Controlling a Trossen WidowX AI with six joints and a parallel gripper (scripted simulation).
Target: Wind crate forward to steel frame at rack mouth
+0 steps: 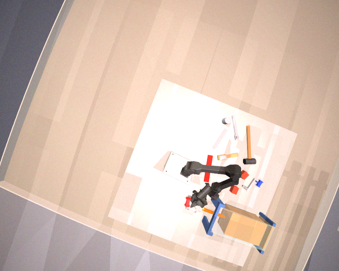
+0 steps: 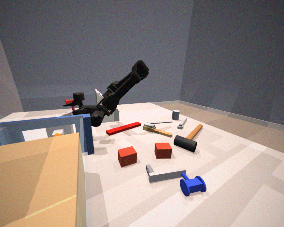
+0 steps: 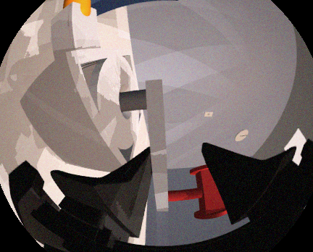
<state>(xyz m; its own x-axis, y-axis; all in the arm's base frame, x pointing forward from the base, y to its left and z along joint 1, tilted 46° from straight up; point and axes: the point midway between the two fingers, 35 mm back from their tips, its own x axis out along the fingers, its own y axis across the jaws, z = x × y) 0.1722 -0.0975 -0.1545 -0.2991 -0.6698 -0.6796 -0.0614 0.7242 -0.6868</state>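
My gripper tip is 2 cm to the right of the winch handle, 1 cm past it and 1 cm above it. The rest, counted from my gripper tip: red knob (4 cm behind, 3 cm to the left, 2 cm above); then winch (10 cm below, 3 cm ahead, 2 cm to the right); then blue steel frame (20 cm ahead, 3 cm below, 1 cm to the left).
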